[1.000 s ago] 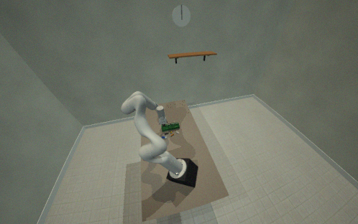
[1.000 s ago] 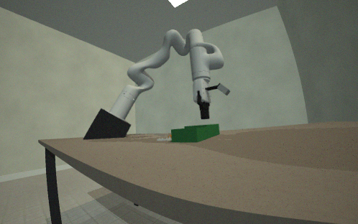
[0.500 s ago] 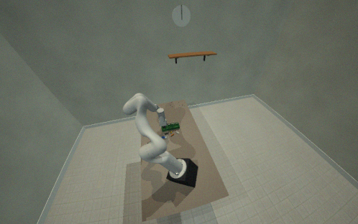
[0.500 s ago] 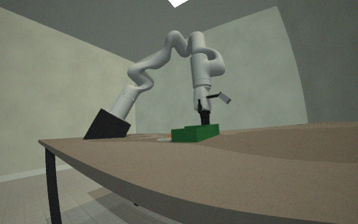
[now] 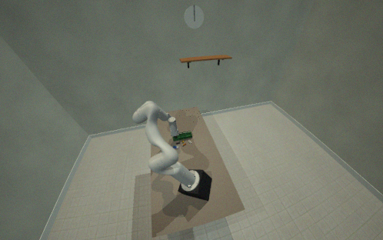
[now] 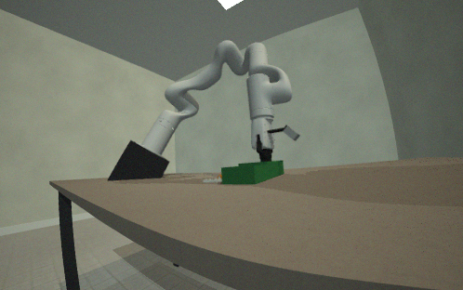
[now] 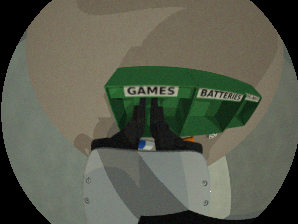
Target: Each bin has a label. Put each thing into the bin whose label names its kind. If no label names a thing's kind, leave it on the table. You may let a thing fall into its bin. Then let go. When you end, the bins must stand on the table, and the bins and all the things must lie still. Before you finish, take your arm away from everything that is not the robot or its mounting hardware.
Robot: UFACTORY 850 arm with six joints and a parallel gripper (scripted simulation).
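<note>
Right now my hand is 8 cm past the black battery, 3 cm above it and 2 cm to the left of it. Round my hand: blue thing 14 cm behind, 3 cm below, 1 cm to the left; then orange battery 12 cm behind, 9 cm to the right, 3 cm below; then yellow die 8 cm to the right, 8 cm behind, 3 cm below.
</note>
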